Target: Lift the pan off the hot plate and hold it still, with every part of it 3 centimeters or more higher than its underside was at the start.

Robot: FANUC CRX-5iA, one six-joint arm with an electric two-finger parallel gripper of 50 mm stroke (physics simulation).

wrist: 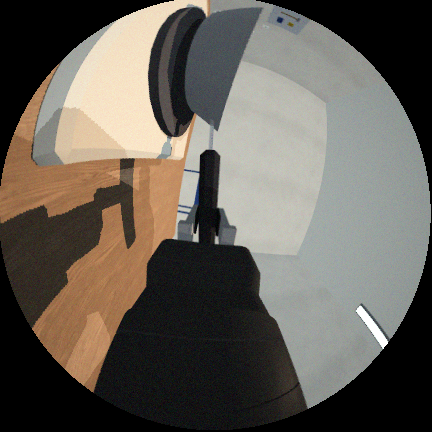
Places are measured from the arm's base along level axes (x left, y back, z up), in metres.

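Pixels of known places: gripper, fingertip midpoint: (207, 214).
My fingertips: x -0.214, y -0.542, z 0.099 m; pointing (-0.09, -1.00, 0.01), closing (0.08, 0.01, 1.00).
Note:
For each thing: its top centre in the pictures, then the offset to it from my fingertips. "*": a spot on its surface instead. Level surfaces: height alone.
- black handle, middle of its top: (224, 225) dz +0.025, dx -0.012, dy -0.003 m
- cream housing, surface spot: (100, 120) * dz -0.063, dx +0.076, dy +0.103 m
- wooden table top, its level: dz -0.125 m
- foot, surface spot: (166, 148) * dz -0.063, dx +0.070, dy -0.006 m
The pan (220, 67) shows its grey outer side at the top of the wrist view, with a thin metal stem and a black handle (209, 180) that points toward the gripper. My gripper (207, 214) is shut on the black handle, one finger pad on each side of it. The hot plate has a black round burner (162, 75) on a cream housing (100, 120). The pan's underside faces the burner and overlaps it in this view, so I cannot tell whether a gap lies between them.
A wooden table top (115, 280) lies along the left side, with dark shadows of the arm and handle across it. A small grey knob or foot (166, 148) is at the housing's near edge. Blue rails (191, 171) show behind the handle. A wall panel (288, 20) is at the upper right.

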